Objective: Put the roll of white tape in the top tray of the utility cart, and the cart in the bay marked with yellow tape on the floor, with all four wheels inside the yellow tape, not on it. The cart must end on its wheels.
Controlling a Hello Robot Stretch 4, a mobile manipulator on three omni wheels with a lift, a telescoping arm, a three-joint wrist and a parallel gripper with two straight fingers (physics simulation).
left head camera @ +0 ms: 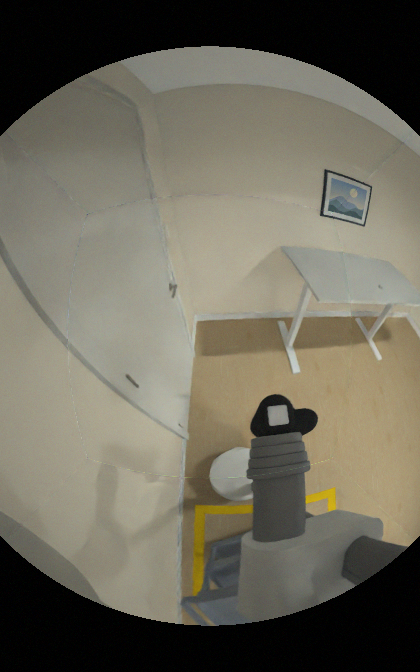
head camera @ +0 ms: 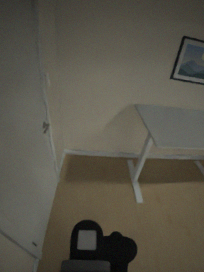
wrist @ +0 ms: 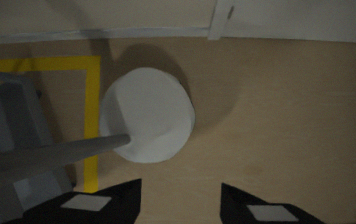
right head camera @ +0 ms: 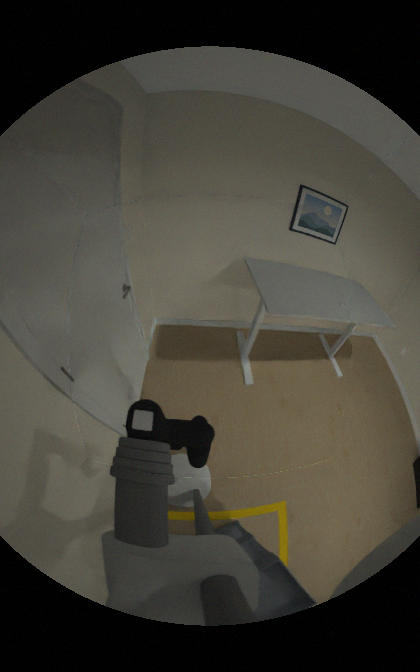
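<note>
The blue-grey utility cart (left head camera: 225, 557) (right head camera: 272, 575) (wrist: 37, 117) shows in part, upright, at the bottom of both side head views and at the left of the wrist view. Two dark wheels show in the wrist view, inside the near line of the yellow tape (left head camera: 199, 545) (right head camera: 283, 535) (wrist: 92, 110); the other wheels are hidden. My gripper (wrist: 180, 197) is open with floor beneath its fingers, beside the cart and out past my base. The roll of white tape cannot be made out for certain; a tiny grey mark on the white table is too small to identify.
The white table (head camera: 175, 125) (left head camera: 330, 275) (right head camera: 305, 290) stands against the far wall below a framed picture (head camera: 192, 62) (left head camera: 346, 198) (right head camera: 319, 215). My round white base (left head camera: 232, 475) (right head camera: 192, 480) (wrist: 150, 110) stands close to the tape's line. A pale door (left head camera: 130, 310) and wall are at the left.
</note>
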